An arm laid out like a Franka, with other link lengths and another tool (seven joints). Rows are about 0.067 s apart.
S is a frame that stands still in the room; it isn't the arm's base.
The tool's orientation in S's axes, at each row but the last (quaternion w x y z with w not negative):
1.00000, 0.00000, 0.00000, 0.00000
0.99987, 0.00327, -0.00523, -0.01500
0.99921, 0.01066, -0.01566, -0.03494
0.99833, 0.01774, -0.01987, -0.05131
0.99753, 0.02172, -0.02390, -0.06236
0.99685, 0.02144, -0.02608, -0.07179
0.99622, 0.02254, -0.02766, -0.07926
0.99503, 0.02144, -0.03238, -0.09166
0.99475, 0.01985, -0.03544, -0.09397
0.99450, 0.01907, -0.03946, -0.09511
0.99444, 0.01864, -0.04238, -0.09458
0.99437, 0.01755, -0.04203, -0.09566
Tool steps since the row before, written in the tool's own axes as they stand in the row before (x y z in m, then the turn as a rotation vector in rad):
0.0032, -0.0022, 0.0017, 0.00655, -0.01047, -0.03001
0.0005, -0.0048, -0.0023, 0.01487, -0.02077, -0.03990
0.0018, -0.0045, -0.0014, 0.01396, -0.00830, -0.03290
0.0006, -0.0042, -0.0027, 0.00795, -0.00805, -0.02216
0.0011, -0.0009, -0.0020, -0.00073, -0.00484, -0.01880
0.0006, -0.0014, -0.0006, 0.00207, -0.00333, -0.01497
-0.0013, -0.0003, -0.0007, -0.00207, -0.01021, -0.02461
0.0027, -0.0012, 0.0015, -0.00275, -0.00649, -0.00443
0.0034, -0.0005, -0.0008, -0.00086, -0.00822, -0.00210
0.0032, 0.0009, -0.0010, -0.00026, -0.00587, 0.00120
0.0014, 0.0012, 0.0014, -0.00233, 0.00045, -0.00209
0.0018, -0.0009, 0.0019, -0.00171, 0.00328, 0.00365
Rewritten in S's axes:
0.0032, -0.0022, 0.0017, 0.00655, -0.01047, -0.03001
0.0004, -0.0048, -0.0023, 0.01466, -0.02095, -0.03988
0.0015, -0.0046, -0.0014, 0.01440, -0.00859, -0.03264
0.0003, -0.0041, -0.0028, 0.00800, -0.00808, -0.02213
0.0011, -0.0009, -0.0020, -0.00037, -0.00395, -0.01902
0.0004, -0.0014, -0.0006, 0.00240, -0.00301, -0.01499
-0.0013, -0.0001, -0.0008, -0.00220, -0.00874, -0.02516
0.0023, -0.0017, 0.0016, -0.00357, -0.00571, -0.00490
0.0033, -0.0011, -0.0006, -0.00221, -0.00784, -0.00253
0.0034, 0.0003, -0.0007, -0.00145, -0.00575, 0.00091
0.0015, 0.0009, 0.0016, -0.00201, 0.00094, -0.00225
0.0014, -0.0013, 0.0020, -0.00137, 0.00345, 0.00364

